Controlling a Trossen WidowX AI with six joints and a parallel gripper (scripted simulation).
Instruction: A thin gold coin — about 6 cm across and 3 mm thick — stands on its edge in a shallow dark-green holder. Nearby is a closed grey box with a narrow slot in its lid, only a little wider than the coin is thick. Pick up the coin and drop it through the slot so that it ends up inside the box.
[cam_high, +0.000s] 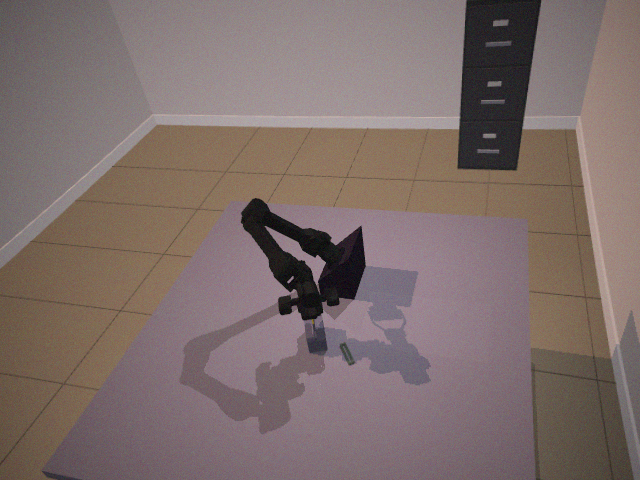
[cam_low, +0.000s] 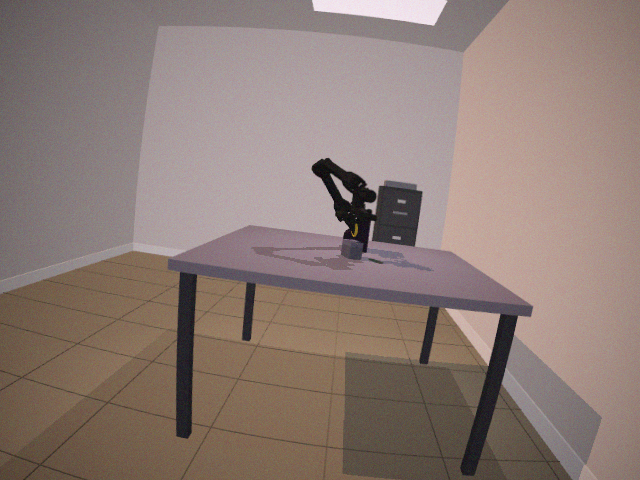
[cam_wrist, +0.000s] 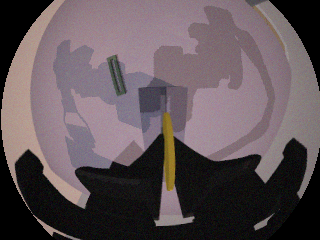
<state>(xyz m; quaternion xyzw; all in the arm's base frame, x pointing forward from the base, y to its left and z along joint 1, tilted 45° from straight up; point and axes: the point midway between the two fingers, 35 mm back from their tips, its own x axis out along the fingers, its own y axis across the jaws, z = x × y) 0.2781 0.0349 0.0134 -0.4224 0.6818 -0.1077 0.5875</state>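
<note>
My gripper tip is 2 cm below the gold coin.
</note>
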